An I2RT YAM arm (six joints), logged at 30 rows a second.
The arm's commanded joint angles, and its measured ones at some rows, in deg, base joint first. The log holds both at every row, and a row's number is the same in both.
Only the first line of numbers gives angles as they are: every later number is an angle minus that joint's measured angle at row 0.
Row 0, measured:
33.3 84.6 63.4 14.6 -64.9 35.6
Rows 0 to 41, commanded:
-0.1 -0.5 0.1 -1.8 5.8 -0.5
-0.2 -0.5 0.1 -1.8 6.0 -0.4
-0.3 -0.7 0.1 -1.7 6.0 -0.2
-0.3 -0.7 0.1 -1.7 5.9 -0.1
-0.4 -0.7 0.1 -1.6 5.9 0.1
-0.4 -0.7 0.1 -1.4 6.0 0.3
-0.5 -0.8 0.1 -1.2 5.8 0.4
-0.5 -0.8 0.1 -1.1 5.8 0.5
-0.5 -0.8 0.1 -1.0 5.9 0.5
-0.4 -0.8 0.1 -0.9 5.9 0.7
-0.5 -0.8 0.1 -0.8 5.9 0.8
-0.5 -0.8 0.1 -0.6 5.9 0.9
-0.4 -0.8 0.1 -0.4 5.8 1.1
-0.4 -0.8 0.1 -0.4 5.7 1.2
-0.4 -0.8 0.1 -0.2 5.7 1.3
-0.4 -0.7 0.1 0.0 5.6 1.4
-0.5 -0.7 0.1 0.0 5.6 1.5
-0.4 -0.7 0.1 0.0 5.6 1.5
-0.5 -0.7 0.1 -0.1 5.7 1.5
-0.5 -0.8 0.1 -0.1 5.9 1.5
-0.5 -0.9 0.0 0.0 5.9 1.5
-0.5 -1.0 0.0 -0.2 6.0 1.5
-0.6 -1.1 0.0 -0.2 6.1 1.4
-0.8 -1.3 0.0 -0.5 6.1 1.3
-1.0 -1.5 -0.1 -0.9 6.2 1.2
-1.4 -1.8 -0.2 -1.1 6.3 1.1
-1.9 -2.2 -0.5 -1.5 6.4 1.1
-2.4 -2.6 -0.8 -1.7 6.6 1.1
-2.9 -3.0 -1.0 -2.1 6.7 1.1
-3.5 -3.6 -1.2 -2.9 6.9 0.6
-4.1 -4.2 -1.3 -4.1 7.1 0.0
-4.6 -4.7 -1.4 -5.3 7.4 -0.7
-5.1 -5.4 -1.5 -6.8 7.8 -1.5
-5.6 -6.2 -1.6 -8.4 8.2 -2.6
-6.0 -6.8 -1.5 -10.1 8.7 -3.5
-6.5 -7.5 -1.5 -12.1 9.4 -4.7
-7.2 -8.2 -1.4 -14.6 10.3 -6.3
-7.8 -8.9 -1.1 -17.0 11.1 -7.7
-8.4 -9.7 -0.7 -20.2 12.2 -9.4
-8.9 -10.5 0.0 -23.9 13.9 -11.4
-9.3 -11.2 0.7 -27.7 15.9 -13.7
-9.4 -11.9 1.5 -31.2 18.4 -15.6
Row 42, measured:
-9.1 -10.3 -0.2 -21.9 13.1 -7.9
